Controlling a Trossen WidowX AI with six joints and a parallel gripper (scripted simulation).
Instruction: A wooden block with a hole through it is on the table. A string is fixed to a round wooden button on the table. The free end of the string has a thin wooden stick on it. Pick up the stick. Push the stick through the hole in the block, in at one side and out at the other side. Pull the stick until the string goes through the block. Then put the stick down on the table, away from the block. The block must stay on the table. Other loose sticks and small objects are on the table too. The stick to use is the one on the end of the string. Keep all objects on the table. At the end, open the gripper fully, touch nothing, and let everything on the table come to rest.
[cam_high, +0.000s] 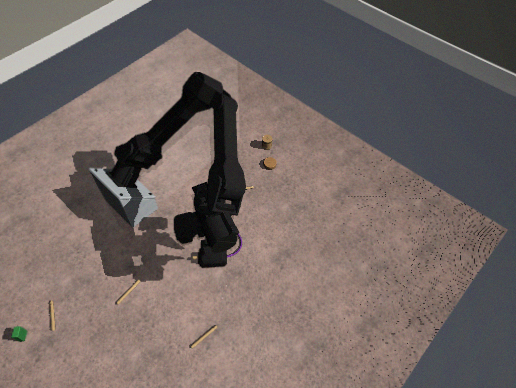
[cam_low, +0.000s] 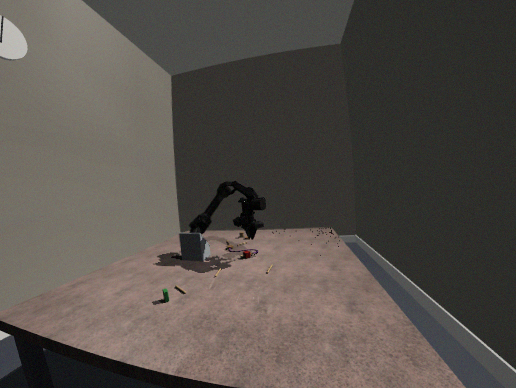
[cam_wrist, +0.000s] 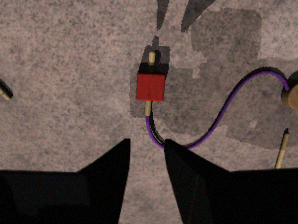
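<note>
Now: the small red block 80 mm below my gripper tip, 20 mm to the right of it and 20 mm behind it. From my gripper tip the other things lie so: thin wooden stick 80 mm below, 10 mm to the right, 10 mm behind; wooden cylinder 360 mm to the left, 210 mm behind, 80 mm below; round wooden button 180 mm behind, 110 mm to the left, 90 mm below.
</note>
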